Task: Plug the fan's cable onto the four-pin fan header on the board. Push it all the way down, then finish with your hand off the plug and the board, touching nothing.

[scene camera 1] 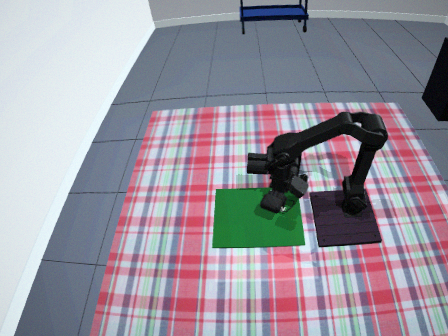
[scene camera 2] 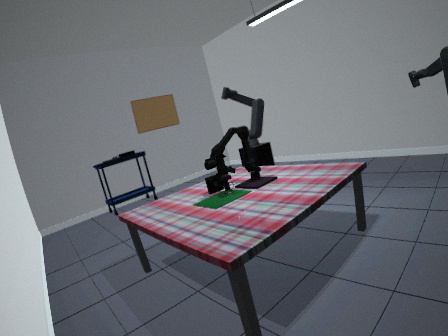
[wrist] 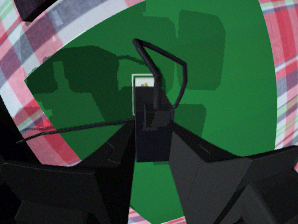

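My own gripper is in sight, at [scene camera 1: 278, 201] and at [wrist: 148, 126]. I can see a dark fan plug [wrist: 154, 127] as well, and there is also a green board, which I find at [scene camera 1: 239, 221] and again at [wrist: 231, 97].
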